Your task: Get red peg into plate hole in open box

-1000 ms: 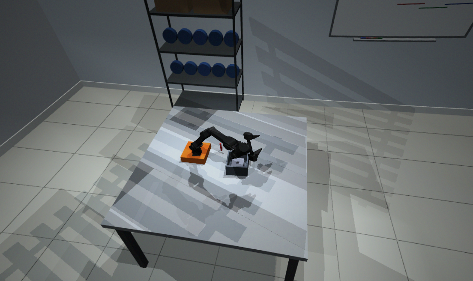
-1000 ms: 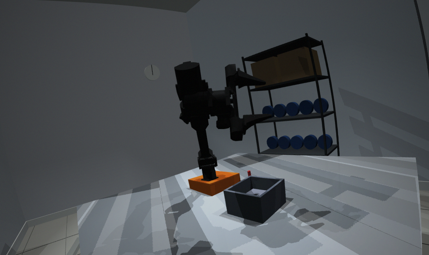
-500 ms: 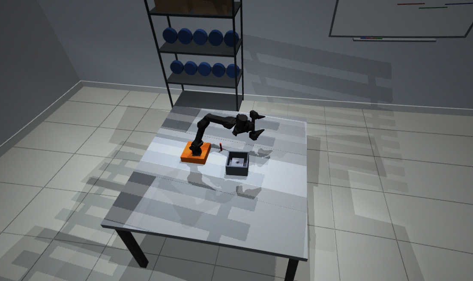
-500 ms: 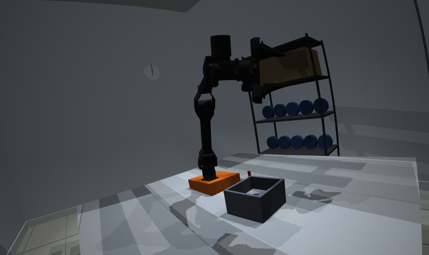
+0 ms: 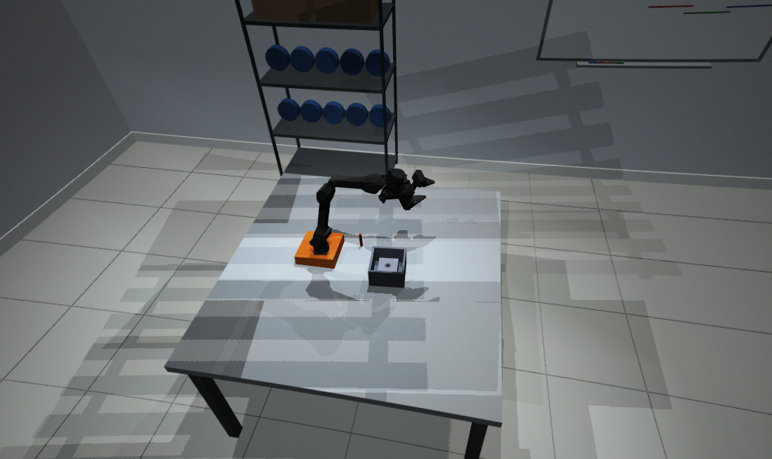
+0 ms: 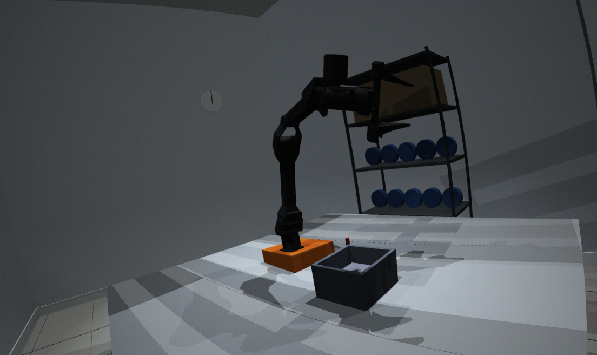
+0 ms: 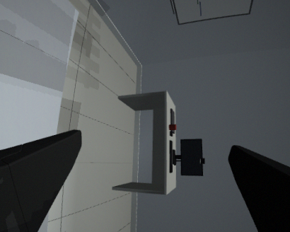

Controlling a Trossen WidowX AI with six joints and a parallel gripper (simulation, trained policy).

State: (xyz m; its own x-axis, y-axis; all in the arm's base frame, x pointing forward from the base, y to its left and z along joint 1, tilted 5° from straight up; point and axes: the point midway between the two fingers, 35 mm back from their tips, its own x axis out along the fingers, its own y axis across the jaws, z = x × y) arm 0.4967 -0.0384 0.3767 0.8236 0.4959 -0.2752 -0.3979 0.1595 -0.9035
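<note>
Right now my gripper tip is 410 mm above the red peg, 330 mm past it and 100 mm to the right of it. The rest, counted from my gripper tip: light plate (400 mm below, 180 mm behind, 80 mm to the right); dark box (420 mm below, 180 mm behind, 80 mm to the right).
</note>
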